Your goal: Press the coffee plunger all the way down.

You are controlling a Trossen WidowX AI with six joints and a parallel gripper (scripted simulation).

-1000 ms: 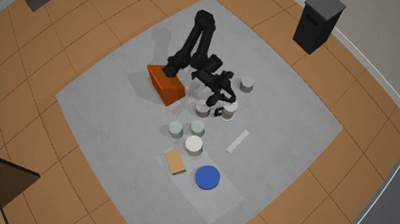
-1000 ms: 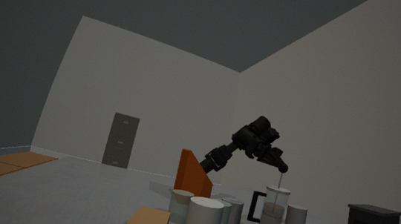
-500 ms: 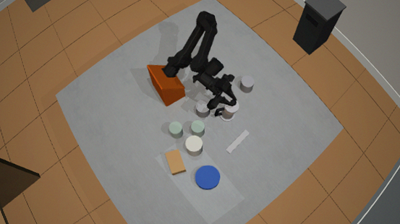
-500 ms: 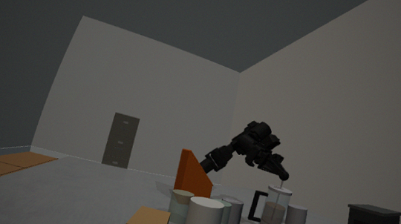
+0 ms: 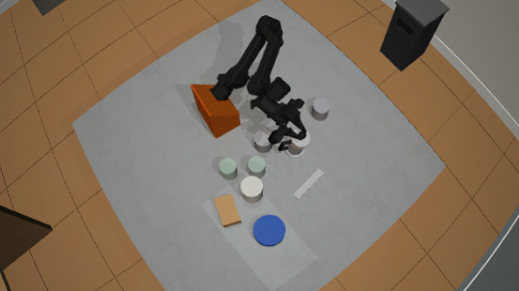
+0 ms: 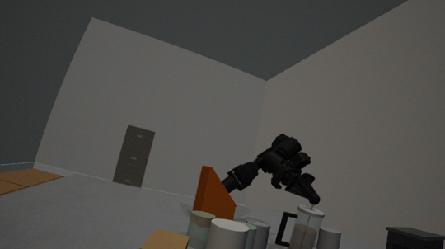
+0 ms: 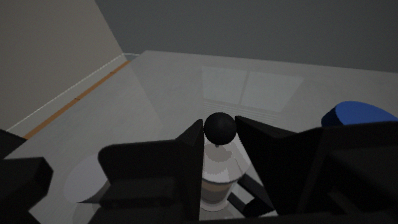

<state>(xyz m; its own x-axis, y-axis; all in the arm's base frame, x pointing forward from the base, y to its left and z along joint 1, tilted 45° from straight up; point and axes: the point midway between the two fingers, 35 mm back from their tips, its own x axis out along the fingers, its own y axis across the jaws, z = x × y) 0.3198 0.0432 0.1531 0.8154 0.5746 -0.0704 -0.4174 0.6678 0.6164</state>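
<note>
Now: the coffee press 20 mm behind my gripper tip, 20 mm to the right of it and 80 mm below it. The rest, counted from my gripper tip: white cylinder (30 mm ahead, 250 mm to the right, 130 mm below); tan box (40 mm ahead, 370 mm to the right, 150 mm below).
</note>
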